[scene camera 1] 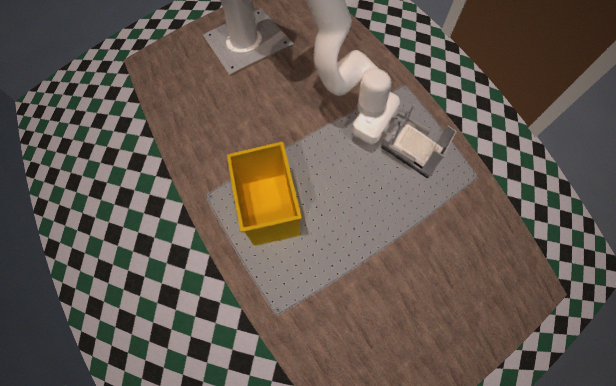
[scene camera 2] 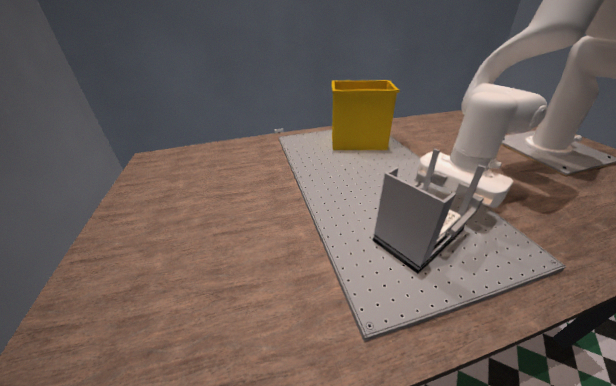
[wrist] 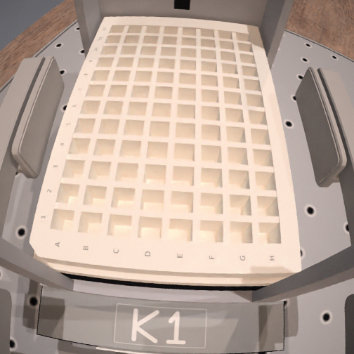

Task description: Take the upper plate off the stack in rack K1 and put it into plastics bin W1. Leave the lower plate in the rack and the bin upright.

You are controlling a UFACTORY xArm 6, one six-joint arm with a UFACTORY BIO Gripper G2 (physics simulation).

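Seen in the pictures: end effector, tool point: (scene camera 1: pixel 415 142); arm's base, origin of the base link: (scene camera 1: pixel 244 41) (scene camera 2: pixel 547 146).
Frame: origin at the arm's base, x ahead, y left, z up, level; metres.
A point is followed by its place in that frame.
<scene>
Rack K1 (scene camera 1: pixel 434 166) {x 0.685, y 0.305, z 0.080 m} (scene camera 2: pixel 410 215) {x 0.659, y 0.355, z 0.099 m} (wrist: pixel 245 325) stands on the perforated board, with a tall back wall and corner posts. The cream upper plate (scene camera 1: pixel 414 145) {x 0.600, y 0.299, z 0.046 m} (scene camera 2: pixel 451 218) {x 0.551, y 0.316, z 0.045 m} (wrist: pixel 164 129) lies flat in it, its grid of square wells facing up. A thin cream edge shows under its front rim in the wrist view; how much of it is the lower plate I cannot tell. My gripper (wrist: pixel 180 122) is open, one finger on each side of the plate, with gaps between pads and plate. The yellow bin W1 (scene camera 1: pixel 274 235) {x 0.682, y -0.140, z 0.062 m} (scene camera 2: pixel 362 120) {x 0.609, y -0.066, z 0.094 m} stands upright and looks empty inside.
The grey perforated board (scene camera 1: pixel 340 220) {x 0.697, y 0.029, z 0.000 m} (scene camera 2: pixel 345 220) {x 0.727, y 0.246, z 0.000 m} carries the rack near one end and the bin near the other, on a brown wooden table (scene camera 1: pixel 425 300) {x 0.992, y 0.152, z -0.013 m} (scene camera 2: pixel 175 260) {x 1.059, y 0.297, z -0.013 m}. The rack's wall and posts rise close around the plate. The arm's base plate (scene camera 1: pixel 272 42) {x 0.051, y 0.087, z -0.001 m} is bolted at the table's far end.
</scene>
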